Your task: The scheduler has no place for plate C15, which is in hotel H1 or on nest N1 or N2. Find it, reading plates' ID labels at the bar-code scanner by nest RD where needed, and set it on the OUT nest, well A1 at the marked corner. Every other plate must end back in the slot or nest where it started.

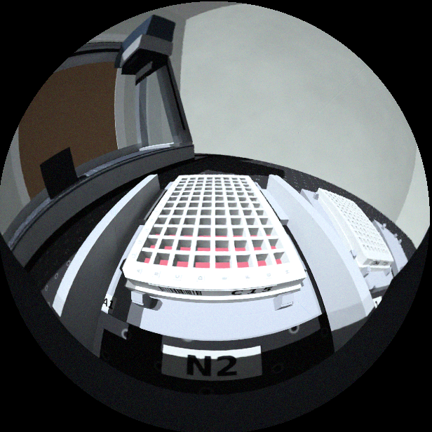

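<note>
Plate C15 [215,225], a white well plate with red in its near wells, sits level on nest N2 [225,320]. Its front label shows a bar code and "C15". The nest's N2 sign [212,364] is in front of it, and an A1 tag [107,303] shows at the near left corner, partly covered by the left finger. My gripper [213,181] is shut on plate C15, with one finger along each long side and the pads against the plate's sides towards its far end. Hotel H1 and the OUT nest cannot be made out.
Another white plate [354,227] sits on a nest at the right, just beyond my right finger. A dark rail [115,170] curves across the left, with a small black block [59,172] by it. A dark blue-and-grey box [150,42] stands at the upper left, beside a brown panel [70,110].
</note>
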